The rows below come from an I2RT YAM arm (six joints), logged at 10 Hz.
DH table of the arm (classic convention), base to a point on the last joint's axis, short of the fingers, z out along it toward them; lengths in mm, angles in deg. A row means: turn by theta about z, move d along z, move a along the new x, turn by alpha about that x. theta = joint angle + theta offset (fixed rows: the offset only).
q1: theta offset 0; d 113.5; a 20; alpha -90
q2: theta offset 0; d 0; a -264; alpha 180
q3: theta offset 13.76; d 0; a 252.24; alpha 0
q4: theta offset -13.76; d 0; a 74; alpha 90
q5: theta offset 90; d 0; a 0; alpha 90
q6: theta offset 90; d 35.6; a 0; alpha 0
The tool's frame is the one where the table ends.
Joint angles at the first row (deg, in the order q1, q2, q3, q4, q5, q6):
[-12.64 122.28 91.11 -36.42 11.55 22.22]
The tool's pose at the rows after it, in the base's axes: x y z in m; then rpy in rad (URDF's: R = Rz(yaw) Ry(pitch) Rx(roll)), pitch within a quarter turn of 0, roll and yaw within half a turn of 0:
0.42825 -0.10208 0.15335 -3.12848 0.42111 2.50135
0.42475 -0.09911 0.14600 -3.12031 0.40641 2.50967
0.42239 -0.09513 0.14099 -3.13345 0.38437 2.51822
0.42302 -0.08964 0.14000 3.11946 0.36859 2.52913
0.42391 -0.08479 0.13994 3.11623 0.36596 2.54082
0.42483 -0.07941 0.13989 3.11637 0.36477 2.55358
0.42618 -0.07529 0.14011 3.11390 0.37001 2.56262
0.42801 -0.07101 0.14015 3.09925 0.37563 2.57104
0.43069 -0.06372 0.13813 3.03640 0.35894 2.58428
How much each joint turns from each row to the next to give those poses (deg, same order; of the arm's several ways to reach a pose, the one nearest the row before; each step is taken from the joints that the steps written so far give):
[0.06 0.00 -1.62 1.15 -1.24 0.04]
[0.29 0.00 -1.62 0.68 0.04 -0.02]
[0.34 0.00 -1.04 0.18 -1.22 0.00]
[0.57 0.00 -0.18 0.00 -1.97 -0.02]
[0.64 0.00 0.00 -0.07 -0.24 -0.02]
[0.72 0.00 0.00 -0.06 -0.02 0.00]
[0.57 0.00 0.00 0.32 0.00 0.00]
[0.54 0.02 -0.04 0.68 -0.64 -0.03]
[0.70 0.31 -0.05 0.83 -3.71 -0.02]

